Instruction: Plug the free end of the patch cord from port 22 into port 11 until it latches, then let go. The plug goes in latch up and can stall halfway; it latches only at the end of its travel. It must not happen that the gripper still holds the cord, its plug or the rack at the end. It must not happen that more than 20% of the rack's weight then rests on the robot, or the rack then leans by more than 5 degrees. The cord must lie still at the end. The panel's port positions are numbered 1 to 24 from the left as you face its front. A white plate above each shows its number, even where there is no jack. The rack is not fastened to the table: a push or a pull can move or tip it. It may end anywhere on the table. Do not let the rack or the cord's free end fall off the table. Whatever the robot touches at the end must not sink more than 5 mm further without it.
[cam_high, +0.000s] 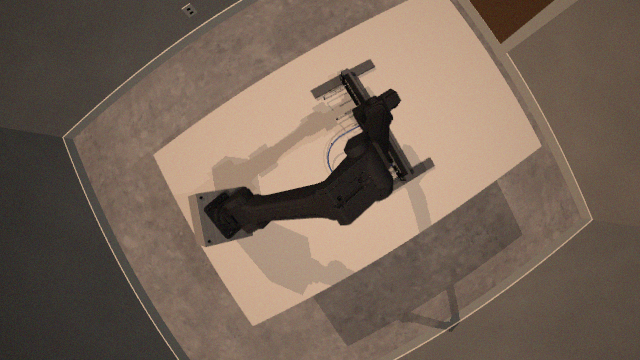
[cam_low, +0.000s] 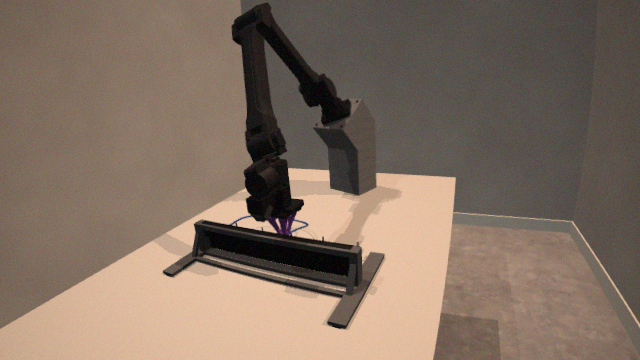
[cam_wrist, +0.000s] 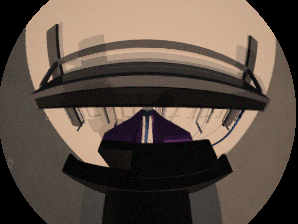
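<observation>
Now: hand 20 mm short of the plug and 10 mm to the left of it.
</observation>
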